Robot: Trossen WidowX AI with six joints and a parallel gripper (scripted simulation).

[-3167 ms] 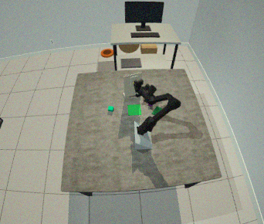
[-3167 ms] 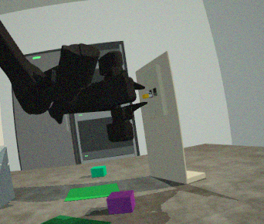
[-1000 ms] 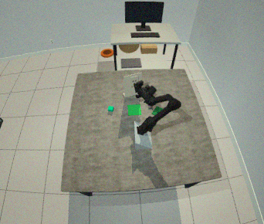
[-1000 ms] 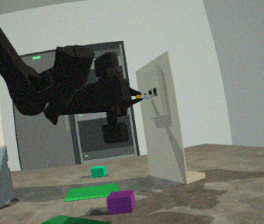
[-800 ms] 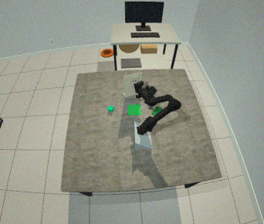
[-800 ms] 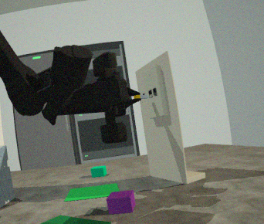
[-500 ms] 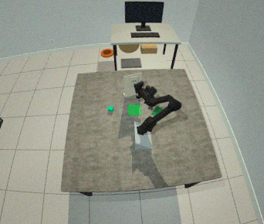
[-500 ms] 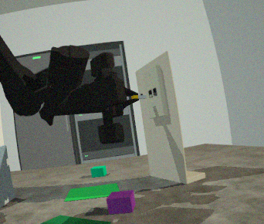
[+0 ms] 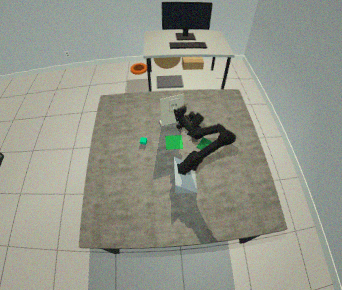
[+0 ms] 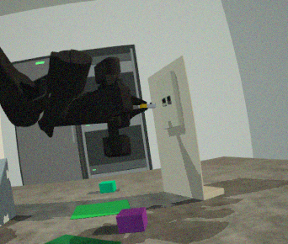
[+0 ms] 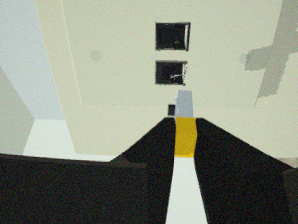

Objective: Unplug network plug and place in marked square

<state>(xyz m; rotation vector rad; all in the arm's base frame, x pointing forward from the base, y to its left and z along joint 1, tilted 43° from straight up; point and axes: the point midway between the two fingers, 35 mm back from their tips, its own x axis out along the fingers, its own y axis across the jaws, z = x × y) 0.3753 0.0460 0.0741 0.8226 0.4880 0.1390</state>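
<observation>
My gripper tip is now 12 cm past the green square, 1 cm to the right of it and 20 cm above it. Also, from my gripper tip: cream panel 6 cm ahead, 7 cm below; then purple cube 8 cm behind, 15 cm to the right, 19 cm below; then plug 1 cm ahead.
</observation>
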